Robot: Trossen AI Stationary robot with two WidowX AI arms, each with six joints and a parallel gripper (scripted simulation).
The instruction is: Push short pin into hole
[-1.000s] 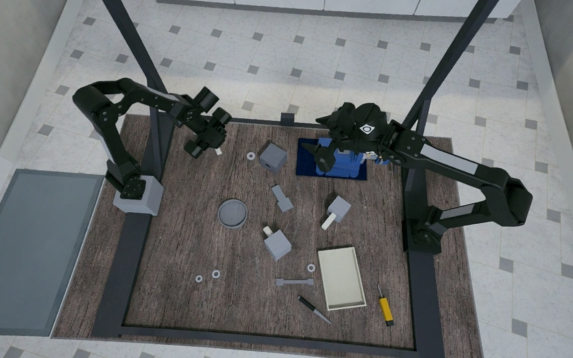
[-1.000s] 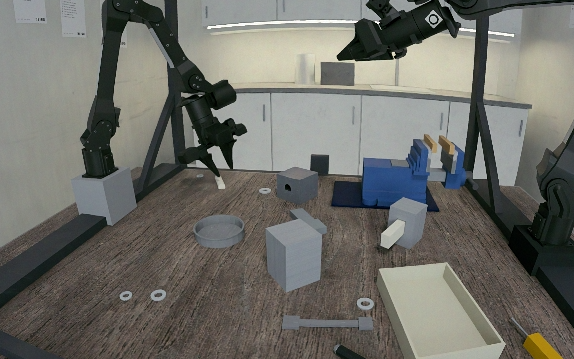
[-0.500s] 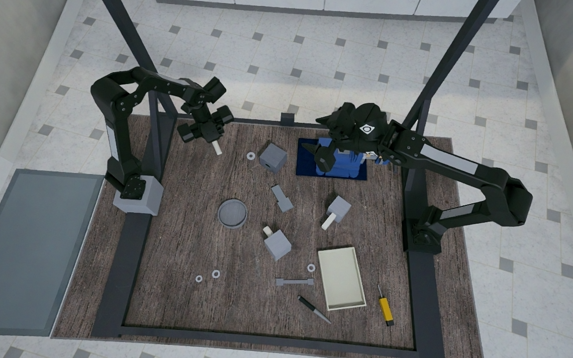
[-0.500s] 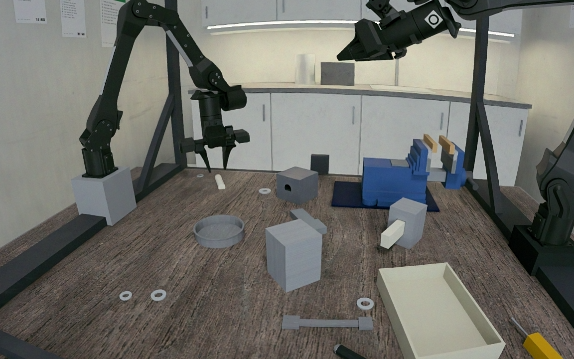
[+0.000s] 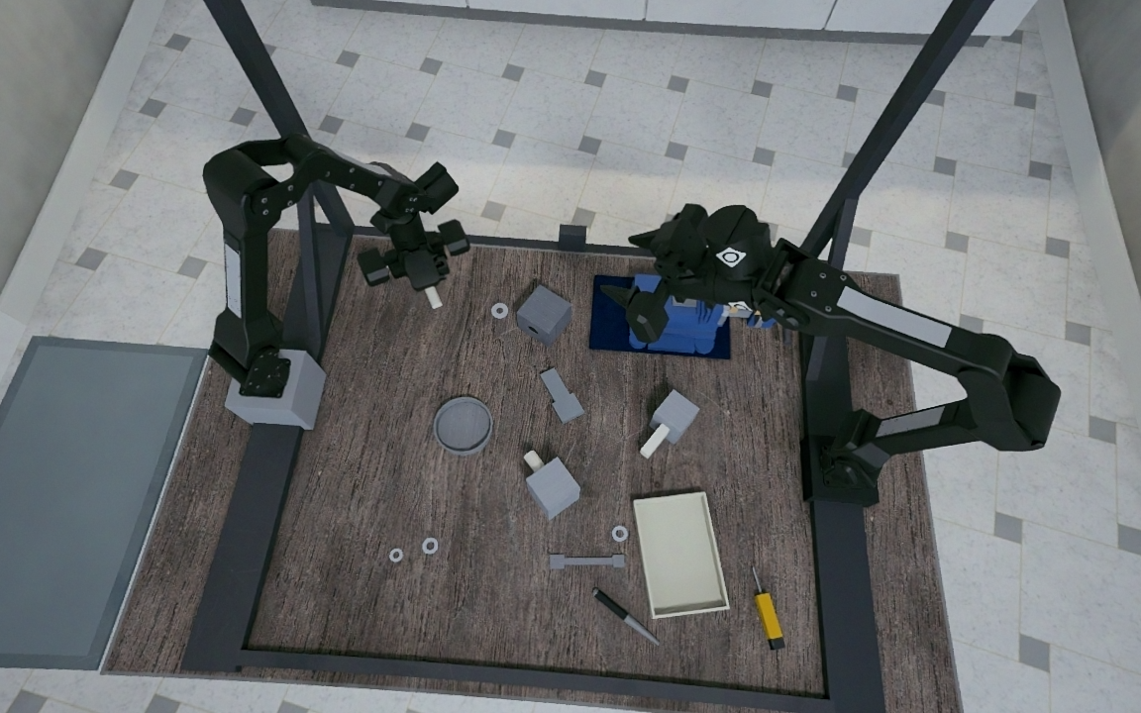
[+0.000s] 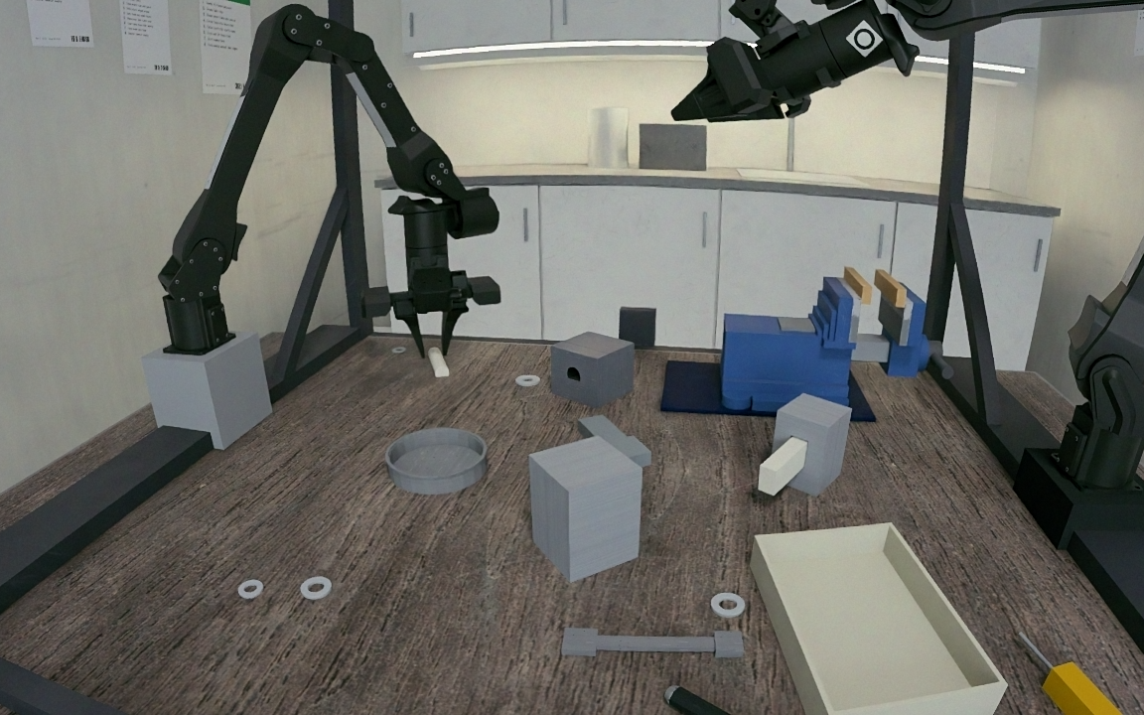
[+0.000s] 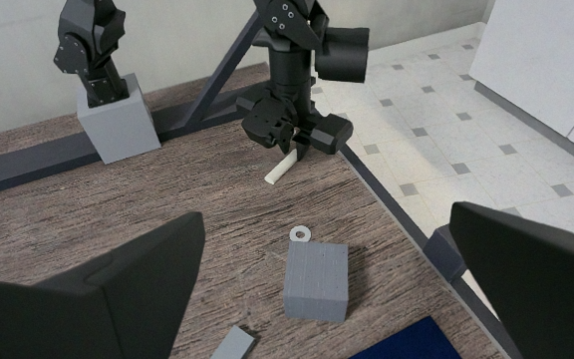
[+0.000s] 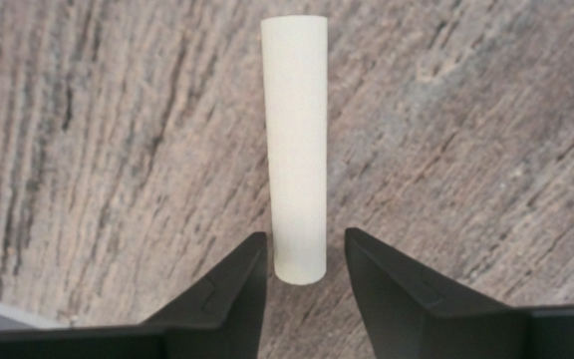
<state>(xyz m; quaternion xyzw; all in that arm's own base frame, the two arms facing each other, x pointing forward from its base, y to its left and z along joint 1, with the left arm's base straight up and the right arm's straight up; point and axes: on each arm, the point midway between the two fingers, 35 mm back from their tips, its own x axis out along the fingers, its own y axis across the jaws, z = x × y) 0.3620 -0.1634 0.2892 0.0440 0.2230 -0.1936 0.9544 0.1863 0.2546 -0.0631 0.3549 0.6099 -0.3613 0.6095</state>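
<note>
My right hand is 30 mm above the short cream pin, 20 mm to the right of it and 20 mm short of it. From my right hand the other things lie so: round dish 280 mm ahead, 130 mm to the left, 30 mm below; then washer 150 mm to the left, 50 mm ahead, 40 mm below; then cream tray 500 mm to the left, 430 mm ahead, 30 mm below.
</note>
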